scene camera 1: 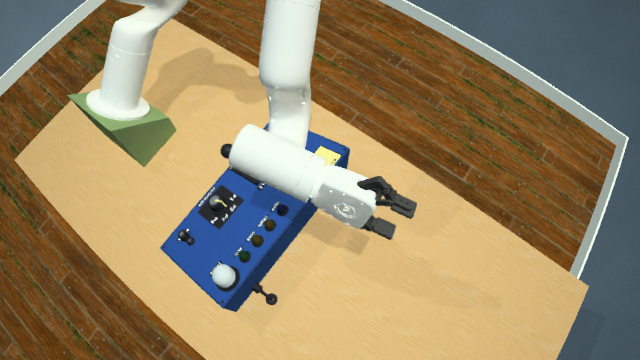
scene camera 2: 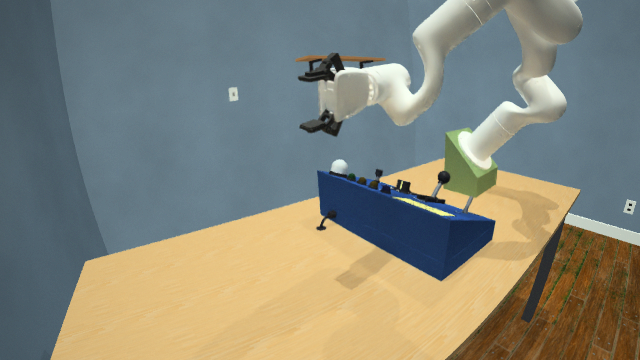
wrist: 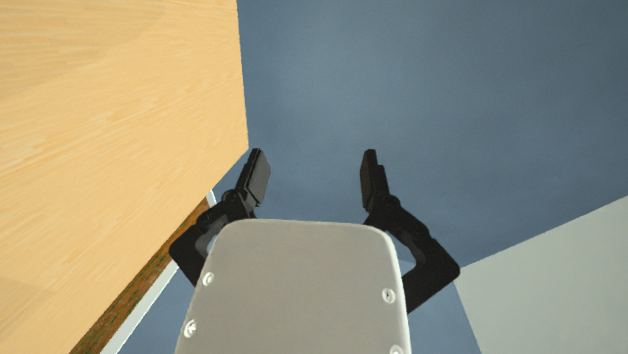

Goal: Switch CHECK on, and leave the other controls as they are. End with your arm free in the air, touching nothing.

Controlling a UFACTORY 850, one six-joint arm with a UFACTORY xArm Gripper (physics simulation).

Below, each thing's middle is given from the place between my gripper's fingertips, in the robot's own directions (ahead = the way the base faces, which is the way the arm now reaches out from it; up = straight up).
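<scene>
The blue control box (scene camera 1: 229,254) is a long way behind my hand, a bit to the right of it, and well below it too.
</scene>
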